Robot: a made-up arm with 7 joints. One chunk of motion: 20 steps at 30 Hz.
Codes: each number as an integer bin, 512 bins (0 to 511) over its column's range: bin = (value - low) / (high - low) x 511, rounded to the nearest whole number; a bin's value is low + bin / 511 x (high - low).
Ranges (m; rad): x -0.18..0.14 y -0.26..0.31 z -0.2..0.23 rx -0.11..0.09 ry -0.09..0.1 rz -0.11..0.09
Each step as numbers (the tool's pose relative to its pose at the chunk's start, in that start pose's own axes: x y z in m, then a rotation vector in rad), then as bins.
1 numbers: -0.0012 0.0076 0.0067 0.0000 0.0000 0.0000
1 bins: 286 240 246 281 242 281
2 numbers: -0.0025 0.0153 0.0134 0.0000 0.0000 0.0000
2 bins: 283 247 254 281 242 281
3 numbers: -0.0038 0.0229 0.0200 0.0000 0.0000 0.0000
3 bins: 281 254 261 281 242 281
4 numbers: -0.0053 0.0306 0.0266 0.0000 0.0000 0.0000
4 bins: 279 261 269 281 242 281
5 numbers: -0.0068 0.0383 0.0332 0.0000 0.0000 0.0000
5 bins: 277 267 277 281 242 281
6 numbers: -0.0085 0.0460 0.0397 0.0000 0.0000 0.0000
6 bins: 274 274 285 281 242 281
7 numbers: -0.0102 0.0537 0.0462 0.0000 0.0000 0.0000
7 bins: 271 281 293 281 242 281
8 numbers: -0.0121 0.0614 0.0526 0.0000 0.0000 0.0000
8 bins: 268 288 300 281 242 281
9 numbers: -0.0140 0.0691 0.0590 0.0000 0.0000 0.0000
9 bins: 265 295 308 281 242 281
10 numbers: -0.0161 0.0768 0.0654 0.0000 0.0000 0.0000
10 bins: 262 302 315 281 242 281
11 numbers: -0.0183 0.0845 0.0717 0.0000 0.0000 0.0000
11 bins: 258 309 323 281 242 281
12 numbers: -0.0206 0.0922 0.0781 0.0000 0.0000 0.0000
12 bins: 255 316 330 281 242 281
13 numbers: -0.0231 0.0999 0.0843 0.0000 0.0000 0.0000
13 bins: 251 323 338 281 242 281
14 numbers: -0.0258 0.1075 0.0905 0.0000 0.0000 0.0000
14 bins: 246 329 345 281 242 281
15 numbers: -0.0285 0.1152 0.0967 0.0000 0.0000 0.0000
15 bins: 242 336 353 281 242 281
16 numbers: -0.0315 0.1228 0.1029 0.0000 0.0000 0.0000
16 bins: 237 343 360 281 242 281
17 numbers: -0.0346 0.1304 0.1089 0.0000 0.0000 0.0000
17 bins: 232 350 367 281 242 281
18 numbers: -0.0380 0.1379 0.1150 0.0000 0.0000 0.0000
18 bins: 227 357 374 281 242 281
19 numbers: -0.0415 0.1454 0.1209 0.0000 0.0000 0.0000
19 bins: 221 363 381 281 242 281
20 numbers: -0.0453 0.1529 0.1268 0.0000 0.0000 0.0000
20 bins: 215 370 388 281 242 281
